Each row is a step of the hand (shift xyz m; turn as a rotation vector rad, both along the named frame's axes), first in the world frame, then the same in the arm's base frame.
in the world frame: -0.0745 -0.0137 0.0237 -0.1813 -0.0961 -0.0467
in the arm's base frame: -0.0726 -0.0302 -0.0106 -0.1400 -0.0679 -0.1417
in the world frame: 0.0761 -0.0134 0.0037 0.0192 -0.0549 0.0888
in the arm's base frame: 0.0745 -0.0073 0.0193 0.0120 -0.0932 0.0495
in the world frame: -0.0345 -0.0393 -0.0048 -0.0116 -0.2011 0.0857
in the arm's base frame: -0.0227 -0.0326 -0.0344 0.0171 -0.2151 -0.0368
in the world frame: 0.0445 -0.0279 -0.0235 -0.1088 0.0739 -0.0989
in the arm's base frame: 0.0537 -0.0067 -0.0196 -0.0992 0.1076 -0.0752
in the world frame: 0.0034 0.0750 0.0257 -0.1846 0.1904 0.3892
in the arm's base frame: -0.0195 0.0483 0.0599 -0.3022 -0.0715 0.3541
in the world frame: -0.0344 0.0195 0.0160 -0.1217 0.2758 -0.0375
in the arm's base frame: -0.0406 0.0047 0.0123 -0.1711 0.2401 0.0730
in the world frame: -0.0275 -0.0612 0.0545 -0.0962 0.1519 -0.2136
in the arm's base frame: -0.0236 -0.0830 0.0044 -0.0808 0.2367 -0.1241
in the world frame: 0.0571 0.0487 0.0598 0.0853 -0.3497 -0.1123
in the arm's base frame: 0.0302 0.0118 0.0903 0.1856 -0.2214 -0.2423
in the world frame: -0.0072 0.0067 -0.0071 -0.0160 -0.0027 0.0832
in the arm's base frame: -0.0069 0.0089 -0.0045 -0.0323 -0.0495 0.0608
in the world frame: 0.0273 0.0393 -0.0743 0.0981 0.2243 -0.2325
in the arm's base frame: 0.0327 0.0758 -0.0316 0.0910 0.3222 -0.0434
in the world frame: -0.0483 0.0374 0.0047 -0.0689 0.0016 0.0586
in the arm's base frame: -0.0555 0.0247 0.0081 -0.0783 -0.0364 0.0270
